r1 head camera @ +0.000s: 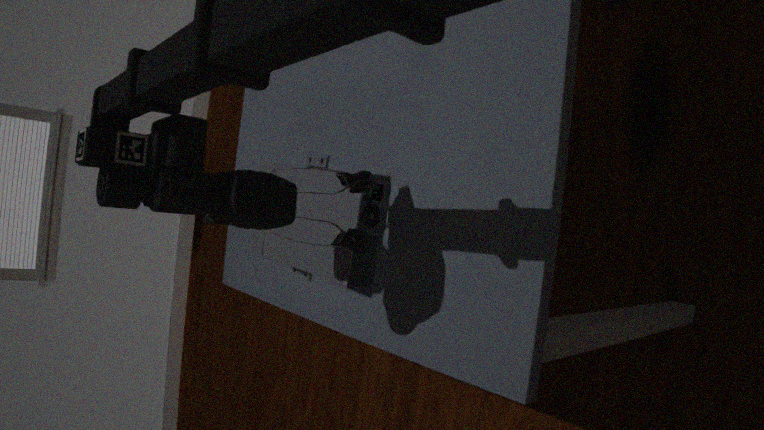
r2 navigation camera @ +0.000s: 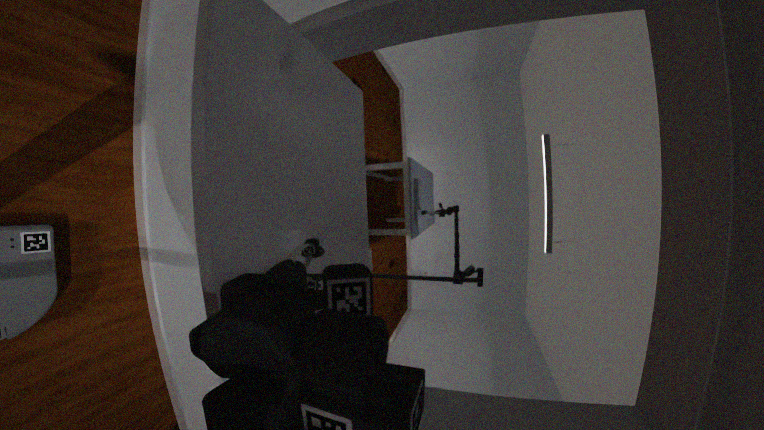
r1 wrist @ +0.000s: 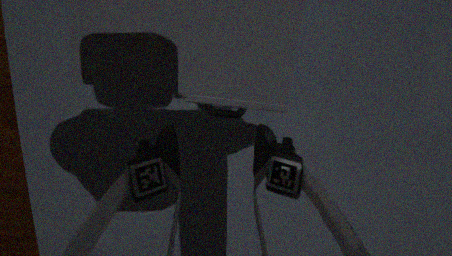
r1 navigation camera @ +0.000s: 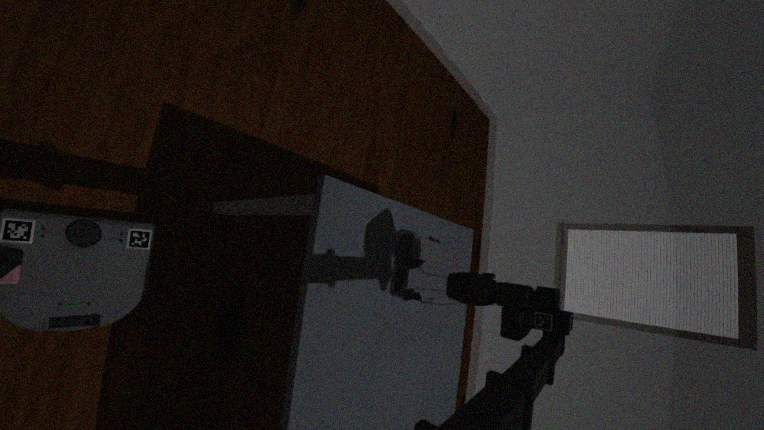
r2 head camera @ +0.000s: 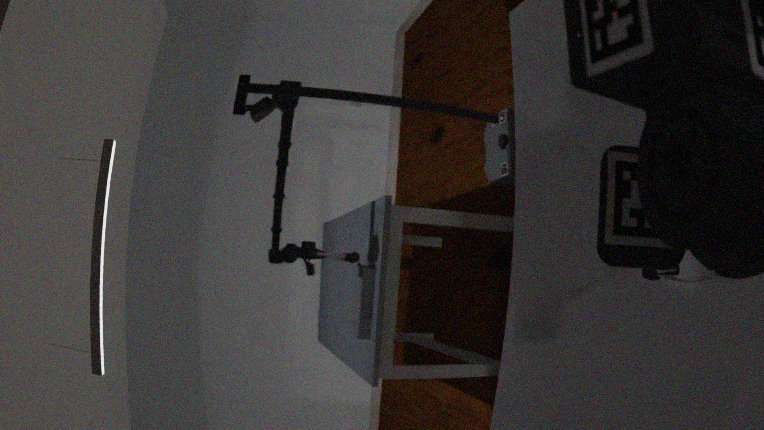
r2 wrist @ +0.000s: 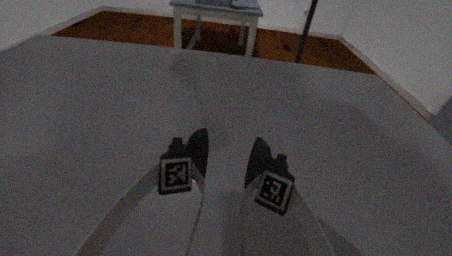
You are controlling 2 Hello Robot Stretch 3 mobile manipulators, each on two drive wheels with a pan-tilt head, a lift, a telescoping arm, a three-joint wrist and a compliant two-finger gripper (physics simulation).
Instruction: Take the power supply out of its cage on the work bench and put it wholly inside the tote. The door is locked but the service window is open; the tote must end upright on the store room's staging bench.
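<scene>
The cage (r1 head camera: 326,256) (r2 head camera: 367,309) is a pale, low box on the work bench (r1 head camera: 454,106) (r1 navigation camera: 347,363) (r2 head camera: 342,320). The power supply (r1 head camera: 372,210) (r1 navigation camera: 399,275) shows dimly at its dark front, partly hidden by my r1 gripper. My r1 gripper (r1 head camera: 350,209) (r1 navigation camera: 414,277) (r1 wrist: 215,152) (r2 head camera: 350,256) is open and points down above the cage's front edge, fingertips apart, holding nothing. Whether it touches the cage, I cannot tell. My r2 gripper (r2 wrist: 227,157) is open and empty above a wide grey surface (r2 navigation camera: 267,133) (r2 wrist: 100,100). The tote does not show.
In the r2 navigation view, the frame (r2 navigation camera: 454,24) of a wide opening stands around the view into the work room. A lit window (r1 head camera: 21,192) (r1 navigation camera: 652,277) is in the far wall. The r1 base (r2 head camera: 497,149) stands beside the work bench. The rooms are dim.
</scene>
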